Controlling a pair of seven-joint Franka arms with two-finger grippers.
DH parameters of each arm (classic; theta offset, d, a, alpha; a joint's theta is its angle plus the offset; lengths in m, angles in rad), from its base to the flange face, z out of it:
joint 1: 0 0.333 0 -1.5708
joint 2: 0 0 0 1.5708
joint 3: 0 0.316 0.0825 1.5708
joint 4: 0 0 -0.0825 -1.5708
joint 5: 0 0.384 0 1.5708
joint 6: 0 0 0.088 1.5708
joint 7: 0 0.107 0 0
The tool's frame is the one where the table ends.
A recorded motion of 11 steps. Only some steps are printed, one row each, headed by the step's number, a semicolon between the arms.
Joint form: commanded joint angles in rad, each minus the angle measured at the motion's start. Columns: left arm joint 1, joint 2, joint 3, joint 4, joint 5, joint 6, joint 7; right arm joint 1, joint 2, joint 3, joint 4, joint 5, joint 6, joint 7.
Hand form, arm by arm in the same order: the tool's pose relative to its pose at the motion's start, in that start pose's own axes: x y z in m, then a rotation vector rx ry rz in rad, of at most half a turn. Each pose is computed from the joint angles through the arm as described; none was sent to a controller.
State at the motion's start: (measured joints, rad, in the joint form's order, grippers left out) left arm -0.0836 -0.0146 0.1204 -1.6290 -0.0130 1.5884 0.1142; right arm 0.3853 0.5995 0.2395 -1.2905 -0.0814 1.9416 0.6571
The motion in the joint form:
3: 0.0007 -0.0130 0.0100 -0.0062 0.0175 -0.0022 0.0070; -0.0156 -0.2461 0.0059 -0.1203 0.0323 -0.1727 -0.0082
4: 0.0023 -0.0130 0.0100 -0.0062 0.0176 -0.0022 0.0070; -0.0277 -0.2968 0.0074 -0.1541 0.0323 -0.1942 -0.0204
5: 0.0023 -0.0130 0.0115 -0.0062 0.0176 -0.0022 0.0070; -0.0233 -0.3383 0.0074 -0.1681 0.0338 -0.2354 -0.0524
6: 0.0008 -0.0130 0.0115 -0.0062 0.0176 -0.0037 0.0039; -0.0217 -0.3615 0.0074 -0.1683 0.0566 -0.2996 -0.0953
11: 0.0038 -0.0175 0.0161 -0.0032 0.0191 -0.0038 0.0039; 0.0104 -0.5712 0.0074 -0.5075 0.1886 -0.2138 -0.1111
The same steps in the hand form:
3: -0.0051 -0.0076 -0.0039 0.0158 0.0027 -0.0033; -0.0535 0.0225 -0.0990 -0.0482 -0.0291 -0.0097
4: -0.0052 -0.0085 -0.0040 0.0159 0.0027 -0.0049; -0.0626 0.0329 -0.1148 -0.0607 -0.0267 -0.0148
5: -0.0053 -0.0093 -0.0040 0.0158 0.0027 -0.0064; -0.0763 0.0353 -0.1312 -0.0759 -0.0351 -0.0524
6: -0.0054 -0.0085 -0.0038 0.0157 0.0012 -0.0080; -0.0882 0.0380 -0.1405 -0.0852 -0.0808 -0.0934
11: -0.0072 -0.0127 -0.0077 0.0172 0.0085 -0.0155; -0.1689 0.0453 -0.1113 -0.0501 -0.1684 -0.1183

